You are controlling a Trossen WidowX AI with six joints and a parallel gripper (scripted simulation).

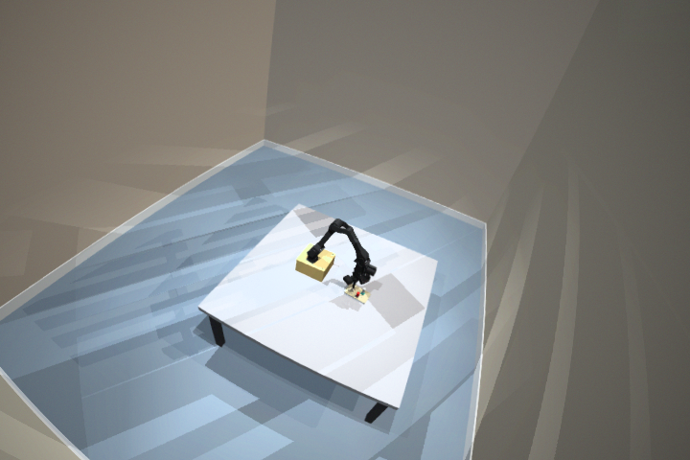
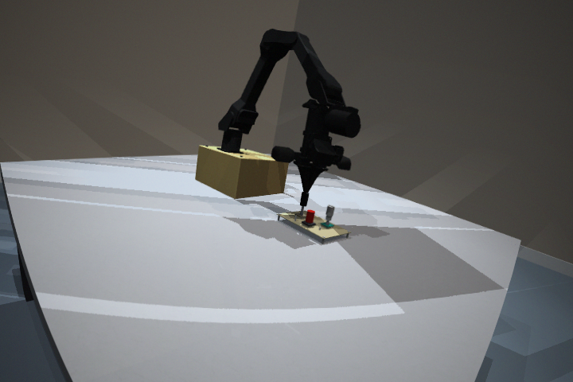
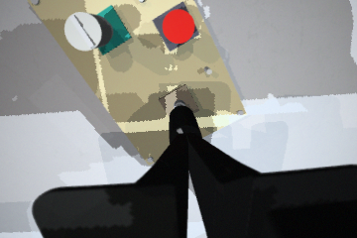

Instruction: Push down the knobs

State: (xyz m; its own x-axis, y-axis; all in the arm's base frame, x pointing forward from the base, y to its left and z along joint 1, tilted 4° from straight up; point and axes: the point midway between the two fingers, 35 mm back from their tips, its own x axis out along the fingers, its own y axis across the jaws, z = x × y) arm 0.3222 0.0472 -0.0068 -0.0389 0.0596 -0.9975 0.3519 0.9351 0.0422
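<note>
The black knob lies 10 mm below my gripper tip. From my gripper tip the other things lie so: grey knob 70 mm ahead, 20 mm to the left, 20 mm below.
</note>
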